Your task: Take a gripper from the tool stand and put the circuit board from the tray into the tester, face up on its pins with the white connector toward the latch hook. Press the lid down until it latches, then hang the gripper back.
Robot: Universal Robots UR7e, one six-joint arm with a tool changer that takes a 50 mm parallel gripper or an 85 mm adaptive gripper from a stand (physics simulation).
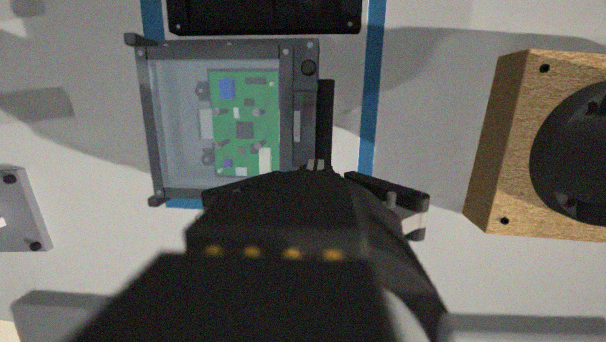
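Seen in the pictures: arm's base, origin of its link: [601, 153].
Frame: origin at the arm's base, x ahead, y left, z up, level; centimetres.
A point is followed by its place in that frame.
Note:
The green circuit board [230, 107] lies face up under the clear window of the tester's lid [215, 49] {x 39.6, y -10.5, z 4.5 cm}. The grey-framed lid lies over it and looks down. A long white part [265, 159] {x 36.0, y 0.1, z 2.7 cm} is at the board's lower right corner. A black bar [325, 120] {x 29.7, y -4.0, z 4.8 cm} runs along the lid's right side; whether the latch holds is not plain. My gripper [316, 165] has its fingertips close together, shut with nothing seen between them, over the lower right part of the tester. Its dark body hides the tester's lower right corner.
A black box [265, 15] {x 36.3, y -15.1, z -2.3 cm} stands beyond the tester. Blue tape [371, 100] {x 24.0, y -5.8, z -4.9 cm} runs around the tester. A wooden block [505, 140] {x 10.1, y -1.3, z -0.3 cm} with a black round recess is at the right. A grey plate [27, 210] {x 77.0, y 9.8, z -3.9 cm} with dark knobs is at the left edge.

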